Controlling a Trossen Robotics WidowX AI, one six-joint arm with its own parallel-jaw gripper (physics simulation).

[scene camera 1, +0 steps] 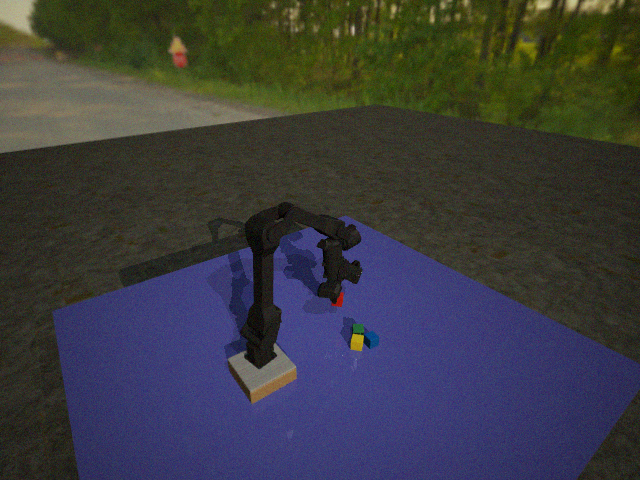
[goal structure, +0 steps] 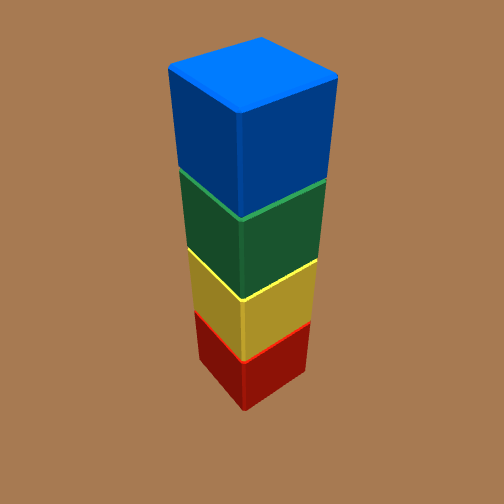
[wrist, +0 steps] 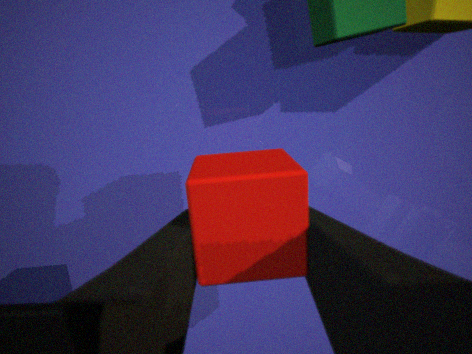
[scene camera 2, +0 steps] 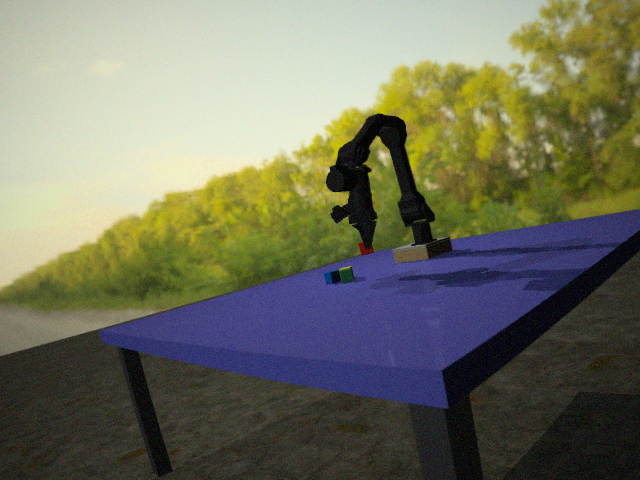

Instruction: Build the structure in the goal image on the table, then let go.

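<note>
My gripper (scene camera 1: 336, 298) (scene camera 2: 367, 244) (wrist: 246, 219) is shut on the red cube (scene camera 1: 339, 300) (scene camera 2: 363, 250) (wrist: 247, 225) and holds it above the table, apart from the other cubes. A green cube (scene camera 1: 358, 328) (scene camera 2: 346, 274) (wrist: 362, 19) sits on the table. A yellow cube (scene camera 1: 357, 342) (wrist: 442, 12) sits close beside it, nearer the camera in scene camera 1; it is hidden in scene camera 2. A blue cube (scene camera 1: 371, 339) (scene camera 2: 328, 277) sits beside these two and does not show in the wrist view. Whether these cubes touch is unclear.
The arm's base block (scene camera 1: 269, 381) (scene camera 2: 410, 253) stands on the blue table (scene camera 1: 444, 392) (scene camera 2: 310, 325), to the left of the cubes in scene camera 1. Shadows of the arm fall across the table top.
</note>
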